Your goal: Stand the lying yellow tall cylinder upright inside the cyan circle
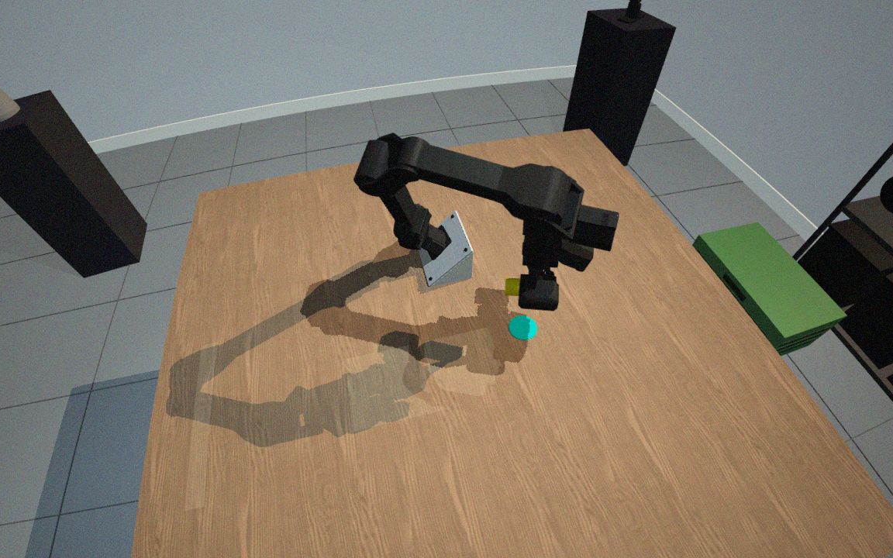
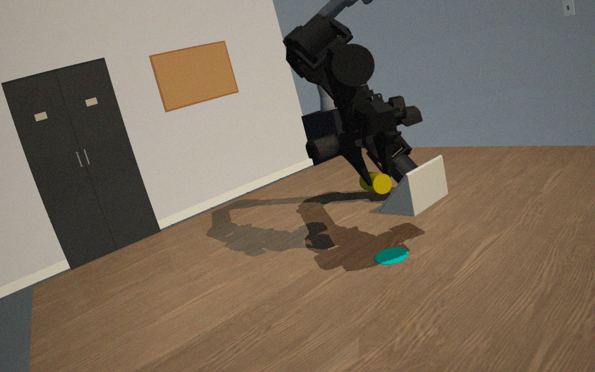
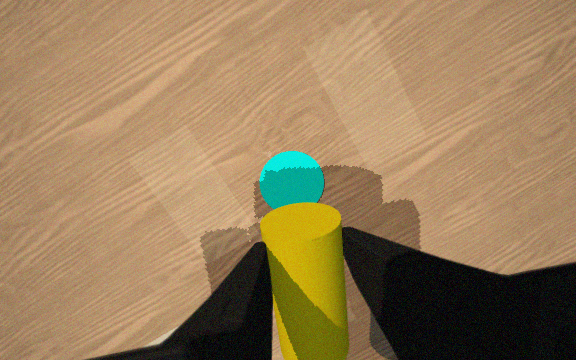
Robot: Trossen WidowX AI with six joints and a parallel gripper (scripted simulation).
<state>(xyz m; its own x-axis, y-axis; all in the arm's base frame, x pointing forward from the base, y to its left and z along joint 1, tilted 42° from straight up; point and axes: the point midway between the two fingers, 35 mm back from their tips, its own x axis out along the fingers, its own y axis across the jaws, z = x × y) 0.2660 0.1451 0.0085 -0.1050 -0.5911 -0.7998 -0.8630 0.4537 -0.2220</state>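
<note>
My gripper tip is now 14 cm above the cyan circle and 1 cm to the left of it.
</note>
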